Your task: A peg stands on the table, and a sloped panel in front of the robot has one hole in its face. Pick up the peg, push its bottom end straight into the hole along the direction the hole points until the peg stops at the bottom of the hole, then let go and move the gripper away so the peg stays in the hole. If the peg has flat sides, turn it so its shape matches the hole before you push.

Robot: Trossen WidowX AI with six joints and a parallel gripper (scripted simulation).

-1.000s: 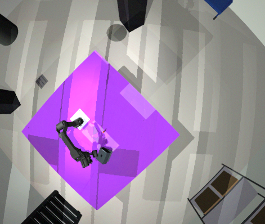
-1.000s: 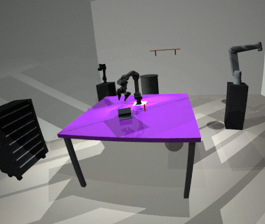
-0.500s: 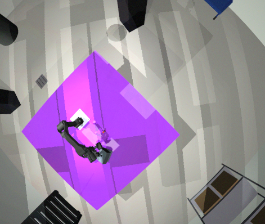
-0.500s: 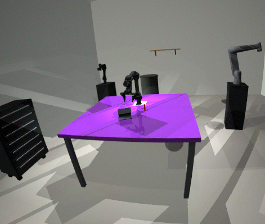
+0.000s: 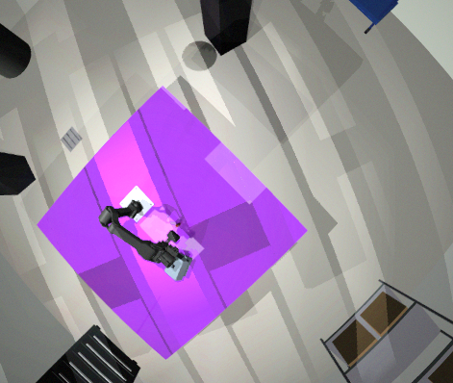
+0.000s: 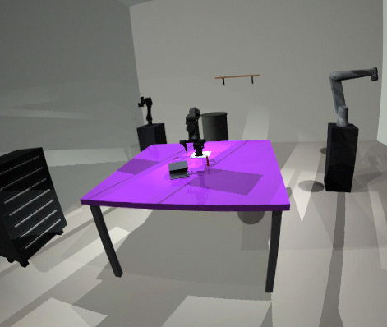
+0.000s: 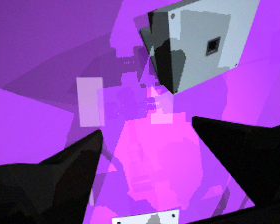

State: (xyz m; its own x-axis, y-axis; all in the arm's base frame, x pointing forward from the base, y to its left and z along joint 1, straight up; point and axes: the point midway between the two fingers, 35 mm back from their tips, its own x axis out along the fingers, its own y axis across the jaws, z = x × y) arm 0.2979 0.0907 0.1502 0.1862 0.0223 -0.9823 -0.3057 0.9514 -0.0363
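My gripper tip is 7 cm past the red peg, 8 cm to the right of it and 6 cm above it. From my gripper tip the other things lie so: grey sloped panel 13 cm ahead, 7 cm to the right, 7 cm below.
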